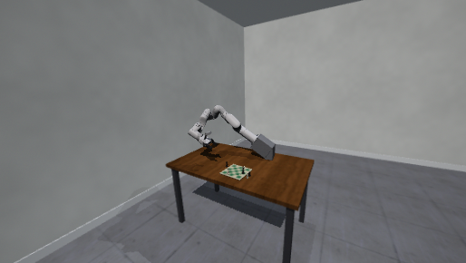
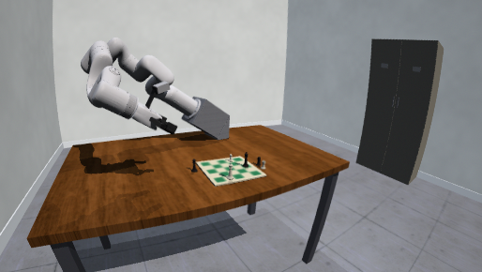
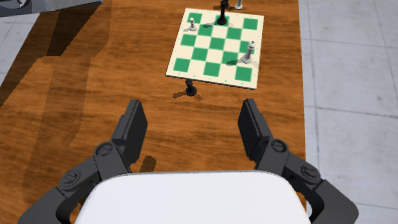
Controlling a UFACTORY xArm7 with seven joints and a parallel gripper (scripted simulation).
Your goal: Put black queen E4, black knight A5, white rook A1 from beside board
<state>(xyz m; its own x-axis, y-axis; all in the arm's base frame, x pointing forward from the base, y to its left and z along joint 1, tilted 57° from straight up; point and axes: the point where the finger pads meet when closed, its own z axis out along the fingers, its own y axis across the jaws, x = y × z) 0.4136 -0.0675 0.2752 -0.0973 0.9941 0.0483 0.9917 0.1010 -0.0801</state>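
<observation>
Right now my hand is 180 mm above the short black piece, 110 mm to the right of it and 40 mm past it. The rest, counted from my hand: cream board 250 mm to the left, 210 mm below, 10 mm ahead; black knight 390 mm to the left, 190 mm below, 20 mm ahead; black queen 320 mm to the left, 170 mm below, 20 mm ahead.
</observation>
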